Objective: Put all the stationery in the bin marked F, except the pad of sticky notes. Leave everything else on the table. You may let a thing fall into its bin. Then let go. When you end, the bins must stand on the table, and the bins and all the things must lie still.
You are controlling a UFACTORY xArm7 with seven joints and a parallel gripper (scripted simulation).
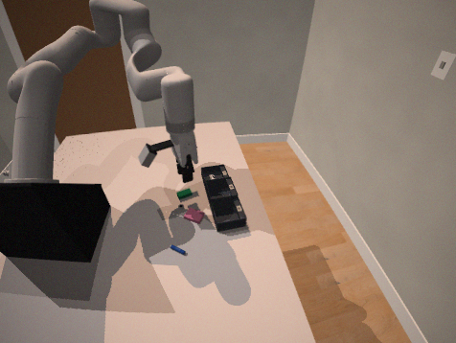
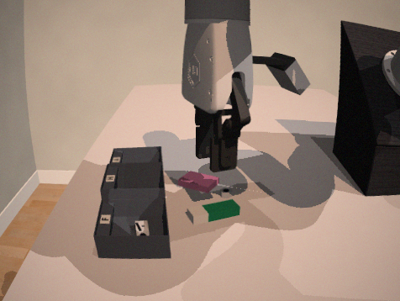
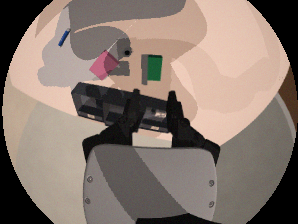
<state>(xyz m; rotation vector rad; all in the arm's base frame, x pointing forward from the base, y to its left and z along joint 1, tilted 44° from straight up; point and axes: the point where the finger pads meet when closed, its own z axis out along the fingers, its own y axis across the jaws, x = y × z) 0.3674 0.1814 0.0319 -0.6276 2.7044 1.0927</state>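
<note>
Now: hand 9 cm above the green-and-white eraser and 1 cm short of it. Round my hand: pink sticky-note pad: 9 cm to the right, 9 cm below, 3 cm ahead; then small grey nut: 9 cm below, 6 cm to the right, 2 cm behind; then silver pencil sharpener: 8 cm below, 8 cm ahead, 7 cm to the left.
</note>
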